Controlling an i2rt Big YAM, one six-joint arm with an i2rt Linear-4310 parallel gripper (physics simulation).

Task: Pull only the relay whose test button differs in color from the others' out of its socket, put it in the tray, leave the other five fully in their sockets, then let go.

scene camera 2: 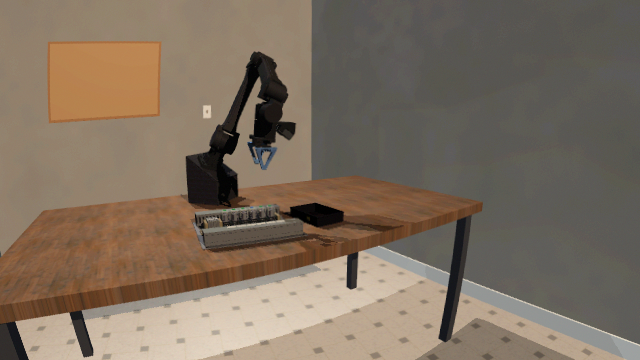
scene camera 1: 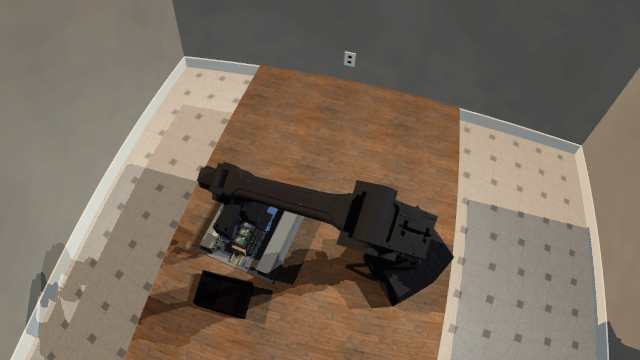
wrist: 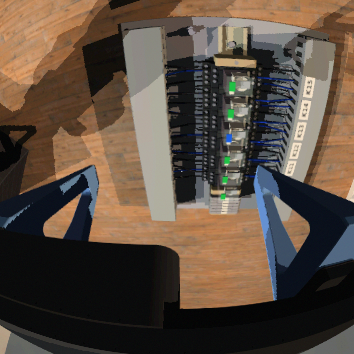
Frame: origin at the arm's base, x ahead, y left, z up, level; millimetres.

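Where they show: gripper, fingertip midpoint: (scene camera 2: 260,166) (scene camera 1: 253,223) (wrist: 175,173); arm's base, origin of the base link: (scene camera 2: 210,165).
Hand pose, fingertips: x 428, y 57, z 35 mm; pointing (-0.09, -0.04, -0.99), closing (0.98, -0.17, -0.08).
Note:
Each offset is from my fingertips to the centre of the thing. "*": to the spot under its first point. Level surfaces: height alone.
In the wrist view, six clear relays stand in one row of black sockets. The relay with the blue test button {dx +48, dy -53, dz -143 mm} (wrist: 240,137) is third from the top; the other five show green buttons, such as the top relay {dx +56, dy +7, dz -143 mm} (wrist: 243,84). All appear seated. My gripper (scene camera 2: 261,165) (wrist: 175,173) is open and empty, high above the table with its fingers pointing down. In the wrist view the relay row lies beyond the fingertips, nearer the right finger. The black tray {dx +60, dy +180, dz -173 mm} (scene camera 1: 248,300) (scene camera 2: 327,219) stands beside the relay panel and looks empty. The arm hides part of the row in scene camera 1.
A long grey duct {dx -55, dy -69, dz -168 mm} (scene camera 1: 282,245) (scene camera 2: 252,236) (wrist: 150,125) runs along one side of the row, and another duct {* dx +162, dy +27, dz -148 mm} (wrist: 320,62) with K labels along the other. Blue wires run between sockets and ducts. A beige end block {dx +58, dy +27, dz -165 mm} (wrist: 235,61) closes the row's top end. The wooden table {dz -191 mm} (scene camera 2: 125,250) carries everything.

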